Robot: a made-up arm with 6 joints. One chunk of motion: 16 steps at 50 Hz.
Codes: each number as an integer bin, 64 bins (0 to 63) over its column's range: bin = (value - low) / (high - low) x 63, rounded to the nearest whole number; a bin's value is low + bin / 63 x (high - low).
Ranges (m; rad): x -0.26..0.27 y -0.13..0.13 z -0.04..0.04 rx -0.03..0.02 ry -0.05..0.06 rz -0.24..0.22
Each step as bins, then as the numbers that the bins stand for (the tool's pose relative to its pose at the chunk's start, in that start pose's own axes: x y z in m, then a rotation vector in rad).
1 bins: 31 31 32 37 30 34
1 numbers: 0.0008 -0.0021 0.0006 -0.0006 0.0024 0.0083
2 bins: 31 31 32 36 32 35
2 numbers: 0.0008 -0.0021 0.0006 -0.0014 0.0059 0.0156
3 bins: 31 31 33 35 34 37
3 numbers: 0.0008 -0.0021 0.0019 -0.0022 0.0094 0.0302
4 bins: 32 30 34 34 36 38
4 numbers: 0.0092 -0.0062 0.0032 -0.0030 0.0129 0.0375
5 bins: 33 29 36 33 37 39
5 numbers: 0.0176 -0.0103 0.0057 -0.0038 0.0146 0.0448
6 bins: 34 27 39 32 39 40
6 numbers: 0.0260 -0.0186 0.0095 -0.0046 0.0181 0.0521
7 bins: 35 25 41 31 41 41
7 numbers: 0.0344 -0.0268 0.0121 -0.0054 0.0216 0.0594
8 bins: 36 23 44 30 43 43
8 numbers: 0.0429 -0.0351 0.0159 -0.0062 0.0251 0.0740
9 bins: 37 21 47 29 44 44
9 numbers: 0.0513 -0.0433 0.0197 -0.0070 0.0268 0.0813
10 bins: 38 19 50 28 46 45
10 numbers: 0.0597 -0.0516 0.0235 -0.0078 0.0303 0.0886
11 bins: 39 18 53 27 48 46
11 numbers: 0.0681 -0.0557 0.0273 -0.0086 0.0338 0.0959
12 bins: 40 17 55 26 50 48
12 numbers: 0.0765 -0.0598 0.0298 -0.0094 0.0373 0.1105
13 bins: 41 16 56 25 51 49
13 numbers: 0.0849 -0.0640 0.0311 -0.0102 0.0390 0.1178
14 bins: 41 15 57 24 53 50
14 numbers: 0.0849 -0.0681 0.0324 -0.0110 0.0425 0.1251
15 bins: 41 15 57 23 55 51
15 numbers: 0.0849 -0.0681 0.0324 -0.0117 0.0460 0.1324
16 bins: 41 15 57 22 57 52
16 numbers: 0.0849 -0.0681 0.0324 -0.0125 0.0495 0.1397
